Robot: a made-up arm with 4 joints. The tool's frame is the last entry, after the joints.
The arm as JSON. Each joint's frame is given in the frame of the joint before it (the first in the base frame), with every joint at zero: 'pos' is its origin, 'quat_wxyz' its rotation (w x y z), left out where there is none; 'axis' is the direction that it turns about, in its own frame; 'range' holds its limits. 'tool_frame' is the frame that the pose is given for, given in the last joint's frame.
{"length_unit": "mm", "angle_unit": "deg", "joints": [
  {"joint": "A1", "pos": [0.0, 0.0, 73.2], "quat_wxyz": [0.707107, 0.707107, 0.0, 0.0], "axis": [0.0, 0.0, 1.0], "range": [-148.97, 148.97]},
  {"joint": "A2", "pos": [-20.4, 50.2, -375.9], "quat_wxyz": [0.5, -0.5, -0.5, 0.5], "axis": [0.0, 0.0, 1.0], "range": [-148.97, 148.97]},
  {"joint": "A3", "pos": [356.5, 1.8, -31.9], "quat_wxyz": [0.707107, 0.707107, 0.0, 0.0], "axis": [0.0, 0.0, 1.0], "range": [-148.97, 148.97]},
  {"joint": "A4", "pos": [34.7, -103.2, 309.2], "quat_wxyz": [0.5, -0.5, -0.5, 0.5], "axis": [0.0, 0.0, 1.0], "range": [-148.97, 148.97]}
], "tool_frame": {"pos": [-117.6, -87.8, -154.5], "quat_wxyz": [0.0, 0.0, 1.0, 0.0]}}
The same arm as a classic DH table. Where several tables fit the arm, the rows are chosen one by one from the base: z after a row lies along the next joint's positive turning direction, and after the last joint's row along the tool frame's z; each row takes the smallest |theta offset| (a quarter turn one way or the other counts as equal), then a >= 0, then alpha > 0; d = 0 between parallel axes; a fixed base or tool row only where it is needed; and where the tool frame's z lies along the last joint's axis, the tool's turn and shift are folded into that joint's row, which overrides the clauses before.
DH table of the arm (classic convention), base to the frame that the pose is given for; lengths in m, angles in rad. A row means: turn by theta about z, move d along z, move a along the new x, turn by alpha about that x. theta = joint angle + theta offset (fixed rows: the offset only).
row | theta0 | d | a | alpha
base (fixed) | 0.0000 | 0.0732 | 0.0000 | 1.5708
A1 | 1.5708 | -0.3759 | 0.0502 | -1.5708
A2 | 0.0000 | -0.0115 | 0.3565 | 1.5708
A3 | -1.5708 | 0.3074 | 0.1032 | 1.5708
A4 | 0.6413 | 0.0000 | 0.1468 | 3.1416
tool (fixed) | 0.6413 | 0.1892 | 0.0000 | 0.0000
Joint limits (rad, base to tool): -2.6000..2.6000 -2.6000..2.6000 -2.6000..2.6000 -2.6000..2.6000

